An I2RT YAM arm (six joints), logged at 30 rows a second.
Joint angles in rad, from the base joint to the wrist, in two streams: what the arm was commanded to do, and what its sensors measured. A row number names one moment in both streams.
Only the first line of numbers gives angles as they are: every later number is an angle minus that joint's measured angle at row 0.
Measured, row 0:
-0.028, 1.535, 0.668, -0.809, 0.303, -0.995
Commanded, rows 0 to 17:
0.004, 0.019, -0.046, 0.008, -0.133, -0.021
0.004, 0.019, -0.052, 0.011, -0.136, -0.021
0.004, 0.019, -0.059, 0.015, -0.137, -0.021
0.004, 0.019, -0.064, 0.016, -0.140, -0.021
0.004, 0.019, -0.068, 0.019, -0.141, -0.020
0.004, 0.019, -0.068, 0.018, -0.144, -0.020
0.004, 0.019, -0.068, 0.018, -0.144, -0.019
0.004, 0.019, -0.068, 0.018, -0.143, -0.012
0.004, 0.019, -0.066, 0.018, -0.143, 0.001
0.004, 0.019, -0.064, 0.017, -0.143, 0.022
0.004, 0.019, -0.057, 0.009, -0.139, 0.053
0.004, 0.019, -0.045, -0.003, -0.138, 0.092
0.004, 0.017, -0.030, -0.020, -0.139, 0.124
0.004, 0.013, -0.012, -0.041, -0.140, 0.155
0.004, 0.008, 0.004, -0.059, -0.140, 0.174
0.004, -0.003, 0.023, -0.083, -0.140, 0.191
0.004, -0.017, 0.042, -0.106, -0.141, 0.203
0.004, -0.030, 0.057, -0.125, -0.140, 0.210
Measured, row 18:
0.000, -0.008, 0.012, -0.086, -0.046, 0.132
